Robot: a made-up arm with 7 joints. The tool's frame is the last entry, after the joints.
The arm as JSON. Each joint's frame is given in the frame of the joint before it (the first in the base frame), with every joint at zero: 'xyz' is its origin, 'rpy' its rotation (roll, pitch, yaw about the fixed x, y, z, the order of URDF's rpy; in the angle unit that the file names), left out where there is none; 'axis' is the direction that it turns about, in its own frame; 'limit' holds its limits. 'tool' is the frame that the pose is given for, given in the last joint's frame.
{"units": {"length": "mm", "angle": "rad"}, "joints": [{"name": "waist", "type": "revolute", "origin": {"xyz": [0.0, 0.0, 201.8], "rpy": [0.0, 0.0, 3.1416]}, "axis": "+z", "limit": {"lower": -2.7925, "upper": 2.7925}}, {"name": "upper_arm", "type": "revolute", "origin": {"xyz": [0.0, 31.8, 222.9], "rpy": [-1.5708, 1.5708, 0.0]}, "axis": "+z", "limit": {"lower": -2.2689, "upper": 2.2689}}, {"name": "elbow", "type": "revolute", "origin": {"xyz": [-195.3, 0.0, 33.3], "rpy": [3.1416, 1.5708, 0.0]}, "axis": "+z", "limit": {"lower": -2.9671, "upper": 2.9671}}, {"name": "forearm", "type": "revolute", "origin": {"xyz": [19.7, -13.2, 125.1], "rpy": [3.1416, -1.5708, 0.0]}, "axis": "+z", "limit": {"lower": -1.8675, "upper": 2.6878}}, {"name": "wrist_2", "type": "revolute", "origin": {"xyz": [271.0, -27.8, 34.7], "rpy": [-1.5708, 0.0, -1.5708]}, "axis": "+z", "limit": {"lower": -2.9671, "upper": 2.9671}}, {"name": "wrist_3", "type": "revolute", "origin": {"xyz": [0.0, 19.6, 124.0], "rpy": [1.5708, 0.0, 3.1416]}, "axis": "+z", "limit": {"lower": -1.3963, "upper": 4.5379}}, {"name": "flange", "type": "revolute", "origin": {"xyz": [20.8, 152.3, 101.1], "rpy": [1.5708, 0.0, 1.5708]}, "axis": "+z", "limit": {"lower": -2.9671, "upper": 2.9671}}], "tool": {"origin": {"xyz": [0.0, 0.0, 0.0]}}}
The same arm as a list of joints. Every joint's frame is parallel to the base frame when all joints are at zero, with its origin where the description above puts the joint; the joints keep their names.
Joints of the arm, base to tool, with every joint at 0 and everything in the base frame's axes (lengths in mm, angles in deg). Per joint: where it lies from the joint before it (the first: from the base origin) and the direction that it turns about. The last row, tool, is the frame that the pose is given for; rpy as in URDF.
waist: xyz 0.0 0.0 201.8 axis +z
upper_arm: xyz 0.0 -31.8 222.9 axis -y
elbow: xyz 0.0 -33.3 195.3 axis +z
forearm: xyz 13.2 19.7 125.1 axis +y
wrist_2: xyz -27.8 34.7 271.0 axis +z
wrist_3: xyz 0.0 -19.6 124.0 axis -y
flange: xyz 20.8 -101.1 152.3 axis +x
tool: xyz 0.0 0.0 0.0 rpy -180.00 -90.00 0.00
Joint limits (deg, base to tool): -160.00..160.00 -130.00..130.00 -170.00..170.00 -107.00..154.00 -170.00..170.00 -80.00..260.00 -170.00..170.00

